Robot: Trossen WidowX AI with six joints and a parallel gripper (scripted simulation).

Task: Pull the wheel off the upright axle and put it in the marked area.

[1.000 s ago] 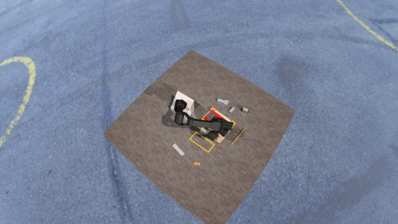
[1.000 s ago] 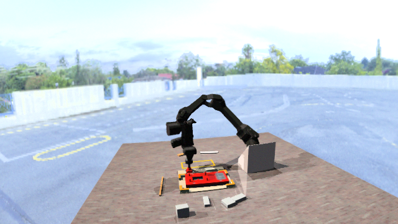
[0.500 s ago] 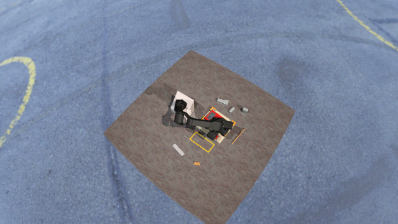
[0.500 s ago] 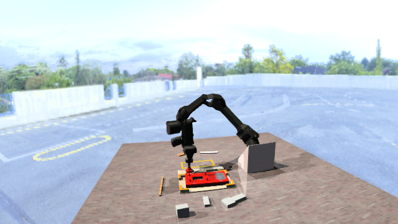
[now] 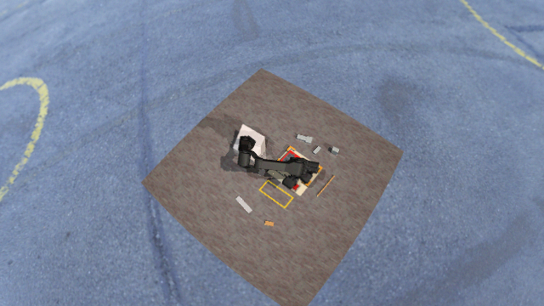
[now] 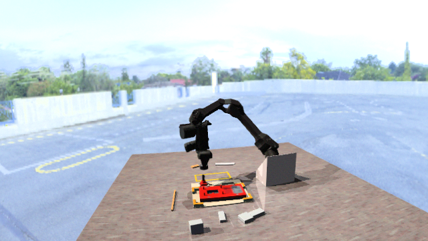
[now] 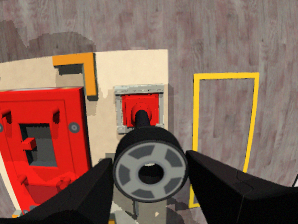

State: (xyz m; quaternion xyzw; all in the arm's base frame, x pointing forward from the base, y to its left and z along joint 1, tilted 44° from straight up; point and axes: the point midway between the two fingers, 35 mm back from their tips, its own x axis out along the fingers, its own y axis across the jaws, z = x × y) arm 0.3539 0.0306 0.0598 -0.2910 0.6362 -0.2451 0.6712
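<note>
Now: gripper tip 7 cm above the upright axle. The rest, counted from my gripper tip: dark grey wheel: right at my gripper tip; orange stick: 15 cm ahead, 12 cm to the left, 10 cm below.
</note>
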